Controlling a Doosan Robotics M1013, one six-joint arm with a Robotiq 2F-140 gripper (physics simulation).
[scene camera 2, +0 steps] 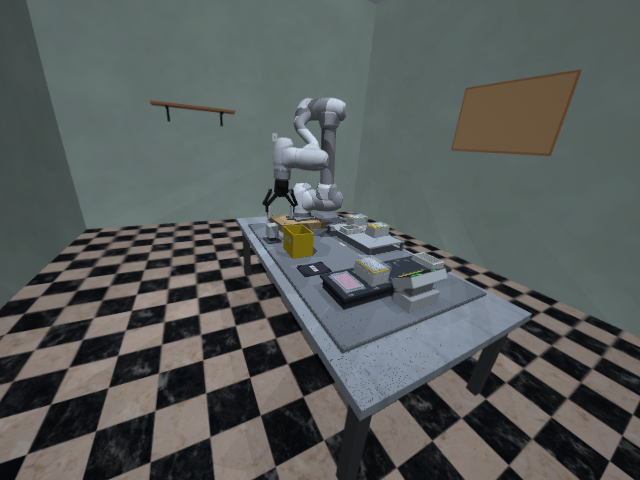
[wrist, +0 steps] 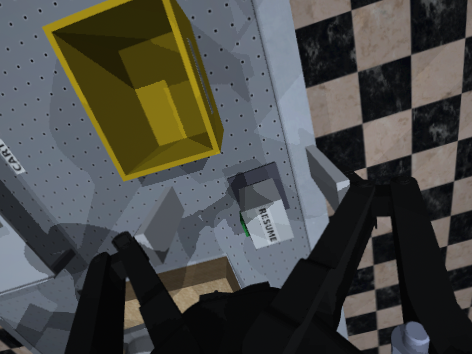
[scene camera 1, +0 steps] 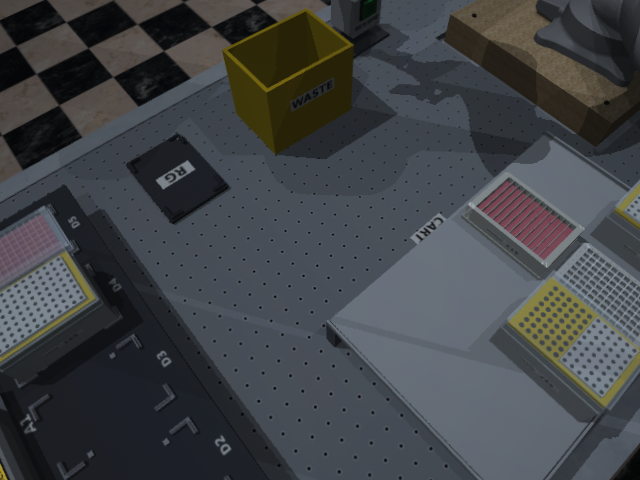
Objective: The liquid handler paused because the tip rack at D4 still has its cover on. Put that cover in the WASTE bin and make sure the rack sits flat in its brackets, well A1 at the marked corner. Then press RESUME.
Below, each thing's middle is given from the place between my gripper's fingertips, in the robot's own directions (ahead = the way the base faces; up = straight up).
Labels:
The RESUME button box [scene camera 1: 361,30] is 11 cm behind my hand, 1 cm to the left of it and 13 cm below it. The rest, counted from my hand: black RG pad [scene camera 1: 177,178] 34 cm ahead, 1 cm to the left, 17 cm below; then yellow WASTE bin [scene camera 2: 297,239] 11 cm ahead, 6 cm to the left, 11 cm below.

